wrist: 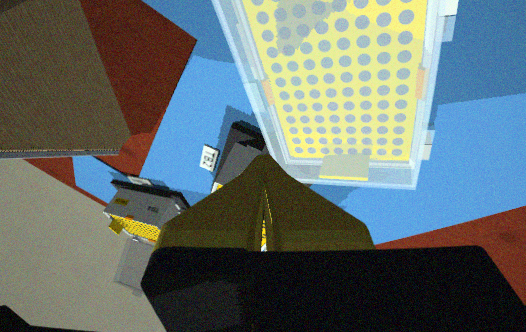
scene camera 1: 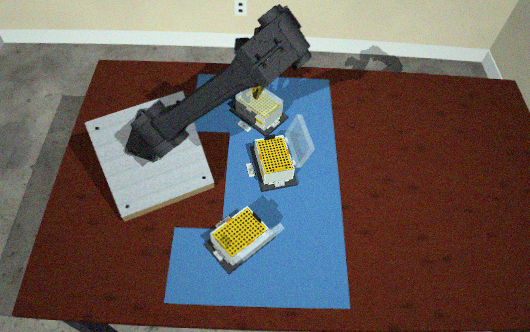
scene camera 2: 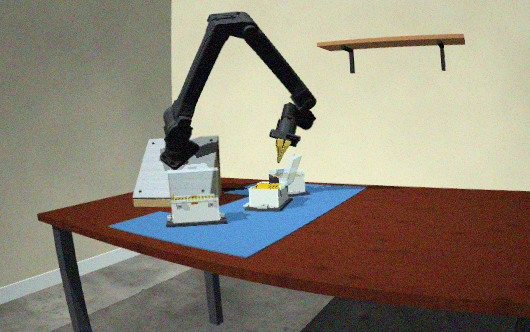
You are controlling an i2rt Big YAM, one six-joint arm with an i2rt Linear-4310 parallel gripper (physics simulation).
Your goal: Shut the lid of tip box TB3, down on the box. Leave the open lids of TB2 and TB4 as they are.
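Observation:
Tip box TB3 stands at the back of the blue mat. Its clear lid lies down over the yellow tip rack, and looks level. My gripper is shut and empty, its tips pointing down a little above the lid. In the wrist view they show beside the lid's front edge. TB2 stands in the middle, with its lid open; my fingers hide most of it in the wrist view. TB4 has its lid open and upright.
The blue mat lies on the red-brown table. The arm stands on a tilted pale board left of the boxes. A wooden shelf is on the wall.

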